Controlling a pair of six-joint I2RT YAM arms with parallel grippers.
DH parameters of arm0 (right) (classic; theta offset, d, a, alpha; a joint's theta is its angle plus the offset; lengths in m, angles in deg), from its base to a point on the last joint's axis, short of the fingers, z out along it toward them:
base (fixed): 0 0 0 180
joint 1: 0 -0.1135 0.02 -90
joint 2: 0 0 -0.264 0
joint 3: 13.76 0 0.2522 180
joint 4: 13.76 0 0.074 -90
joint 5: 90 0 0 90
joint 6: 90 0.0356 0 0
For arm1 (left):
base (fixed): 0 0 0 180
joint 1: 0 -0.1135 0.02 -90
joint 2: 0 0 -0.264 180
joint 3: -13.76 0 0.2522 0
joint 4: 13.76 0 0.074 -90
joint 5: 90 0 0 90
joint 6: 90 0.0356 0 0
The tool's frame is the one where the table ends.
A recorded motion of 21 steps. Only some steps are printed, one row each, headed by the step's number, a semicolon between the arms.
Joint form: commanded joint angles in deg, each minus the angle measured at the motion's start. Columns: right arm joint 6, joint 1, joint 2, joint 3, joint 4, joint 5; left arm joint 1, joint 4, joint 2, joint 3, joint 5, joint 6.
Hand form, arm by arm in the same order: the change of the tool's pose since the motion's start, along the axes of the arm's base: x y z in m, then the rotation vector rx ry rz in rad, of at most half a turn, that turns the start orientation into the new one. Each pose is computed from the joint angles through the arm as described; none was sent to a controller.
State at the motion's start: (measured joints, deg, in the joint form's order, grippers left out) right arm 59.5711 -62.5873 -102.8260 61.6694 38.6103 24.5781; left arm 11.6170 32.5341 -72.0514 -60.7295 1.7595 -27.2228
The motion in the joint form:
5: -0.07 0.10 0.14 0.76 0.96 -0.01; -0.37 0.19 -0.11 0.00 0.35 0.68
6: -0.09 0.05 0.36 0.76 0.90 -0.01; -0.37 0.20 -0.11 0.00 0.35 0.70
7: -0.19 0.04 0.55 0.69 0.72 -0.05; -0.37 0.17 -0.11 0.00 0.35 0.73
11: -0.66 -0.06 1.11 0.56 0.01 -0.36; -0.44 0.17 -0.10 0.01 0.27 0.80
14: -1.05 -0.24 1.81 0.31 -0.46 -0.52; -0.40 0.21 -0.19 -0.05 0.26 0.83
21: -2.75 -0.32 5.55 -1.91 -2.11 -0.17; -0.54 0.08 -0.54 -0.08 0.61 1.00
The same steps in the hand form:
5: 0.0010 0.0007 0.0037 -0.0014 0.0007 -0.0006; 0.0004 0.0015 -0.0007 0.0052 0.0039 -0.0062
6: 0.0007 0.0008 0.0048 0.0028 -0.0015 0.0006; 0.0004 0.0015 -0.0007 0.0054 0.0040 -0.0064
7: 0.0006 0.0007 0.0056 0.0070 -0.0033 0.0024; 0.0004 0.0015 -0.0007 0.0057 0.0034 -0.0068
11: 0.0001 0.0014 0.0082 0.0234 -0.0074 0.0125; 0.0005 0.0018 -0.0007 0.0075 0.0030 -0.0054
14: -0.0011 0.0014 0.0109 0.0359 -0.0122 0.0224; 0.0007 0.0016 -0.0008 0.0082 0.0041 -0.0063
21: -0.0052 -0.0060 0.0213 0.0683 -0.0431 0.0488; 0.0021 0.0018 -0.0020 0.0067 0.0076 -0.0104

